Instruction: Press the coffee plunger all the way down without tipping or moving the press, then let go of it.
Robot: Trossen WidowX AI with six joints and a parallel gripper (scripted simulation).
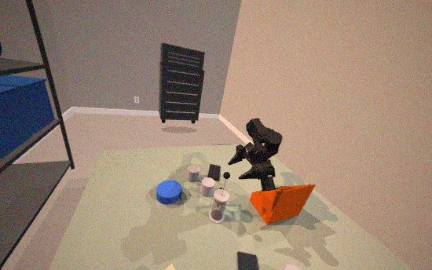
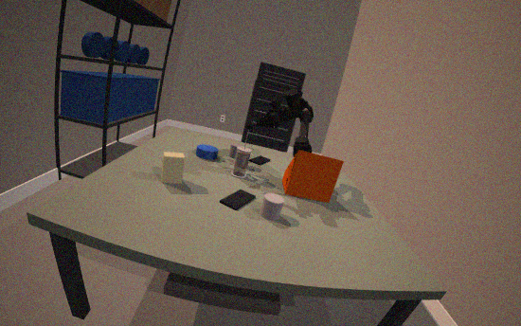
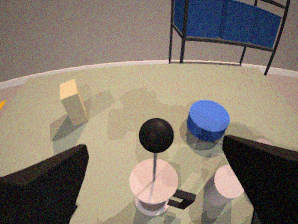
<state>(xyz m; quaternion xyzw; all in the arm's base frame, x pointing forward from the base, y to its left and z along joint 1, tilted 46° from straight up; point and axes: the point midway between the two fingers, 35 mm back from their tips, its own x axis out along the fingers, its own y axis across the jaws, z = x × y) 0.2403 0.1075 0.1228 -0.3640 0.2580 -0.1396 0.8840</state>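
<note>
The coffee press lies 14 cm below my gripper tip, 2 cm to the right of it and 2 cm ahead of it. Also, from my gripper tip: cream block: 30 cm ahead, 21 cm below, 20 cm to the left.
</note>
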